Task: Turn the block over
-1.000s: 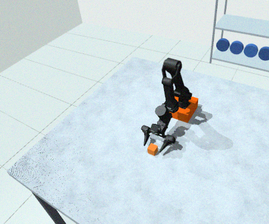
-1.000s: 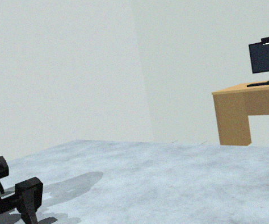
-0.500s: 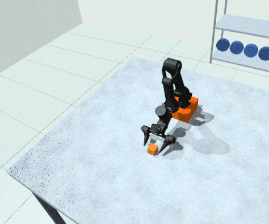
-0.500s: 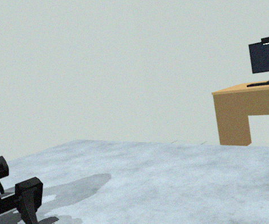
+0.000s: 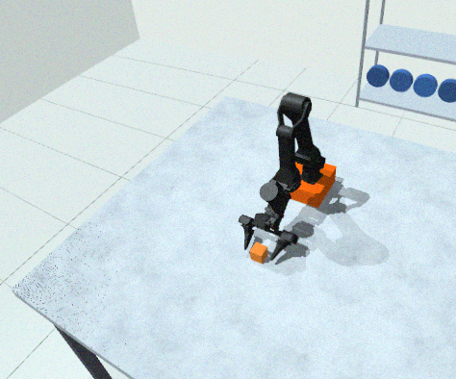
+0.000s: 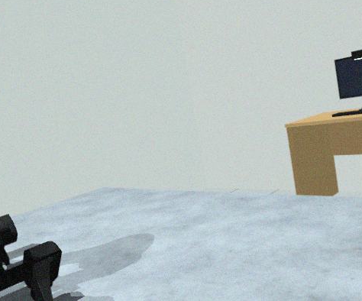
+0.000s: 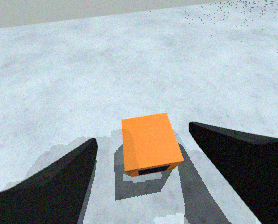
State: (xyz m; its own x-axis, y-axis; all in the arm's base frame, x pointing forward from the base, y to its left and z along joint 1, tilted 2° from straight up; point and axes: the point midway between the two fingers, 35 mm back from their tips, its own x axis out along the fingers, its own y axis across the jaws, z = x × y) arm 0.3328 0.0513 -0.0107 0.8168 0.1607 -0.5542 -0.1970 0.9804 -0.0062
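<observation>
Right now my gripper tip is 20 mm past the orange block and 10 mm to the left of it.
</observation>
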